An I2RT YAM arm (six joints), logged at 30 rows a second.
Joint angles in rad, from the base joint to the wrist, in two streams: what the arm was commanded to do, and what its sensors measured. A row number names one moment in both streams.
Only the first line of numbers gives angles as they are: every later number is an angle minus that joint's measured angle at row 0.
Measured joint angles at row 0:
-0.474, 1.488, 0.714, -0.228, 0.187, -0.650
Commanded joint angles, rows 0 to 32:
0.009, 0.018, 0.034, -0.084, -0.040, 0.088
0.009, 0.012, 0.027, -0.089, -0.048, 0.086
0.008, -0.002, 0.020, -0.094, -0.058, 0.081
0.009, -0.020, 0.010, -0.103, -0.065, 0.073
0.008, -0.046, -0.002, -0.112, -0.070, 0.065
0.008, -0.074, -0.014, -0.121, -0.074, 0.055
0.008, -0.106, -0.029, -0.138, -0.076, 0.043
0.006, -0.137, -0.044, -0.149, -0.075, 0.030
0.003, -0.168, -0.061, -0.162, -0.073, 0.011
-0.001, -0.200, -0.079, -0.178, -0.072, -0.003
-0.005, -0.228, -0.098, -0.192, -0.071, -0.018
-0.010, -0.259, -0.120, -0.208, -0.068, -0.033
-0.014, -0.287, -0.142, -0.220, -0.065, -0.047
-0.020, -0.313, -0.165, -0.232, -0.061, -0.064
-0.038, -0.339, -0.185, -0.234, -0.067, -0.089
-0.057, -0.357, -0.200, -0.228, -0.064, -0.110
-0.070, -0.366, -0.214, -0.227, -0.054, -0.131
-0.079, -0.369, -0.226, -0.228, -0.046, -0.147
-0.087, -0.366, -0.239, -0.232, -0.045, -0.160
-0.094, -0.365, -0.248, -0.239, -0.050, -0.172
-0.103, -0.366, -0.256, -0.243, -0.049, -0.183
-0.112, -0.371, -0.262, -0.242, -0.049, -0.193
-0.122, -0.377, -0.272, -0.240, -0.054, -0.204
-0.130, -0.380, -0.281, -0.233, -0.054, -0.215
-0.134, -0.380, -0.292, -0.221, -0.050, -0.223
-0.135, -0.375, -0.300, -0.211, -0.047, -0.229
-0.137, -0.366, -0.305, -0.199, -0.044, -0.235
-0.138, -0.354, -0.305, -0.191, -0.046, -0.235
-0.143, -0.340, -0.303, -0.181, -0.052, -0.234
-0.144, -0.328, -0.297, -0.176, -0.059, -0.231
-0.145, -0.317, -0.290, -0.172, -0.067, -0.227
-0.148, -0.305, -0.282, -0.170, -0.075, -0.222
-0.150, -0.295, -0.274, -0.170, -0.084, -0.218
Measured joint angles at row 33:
-0.132, -0.350, -0.268, -0.166, -0.067, -0.207
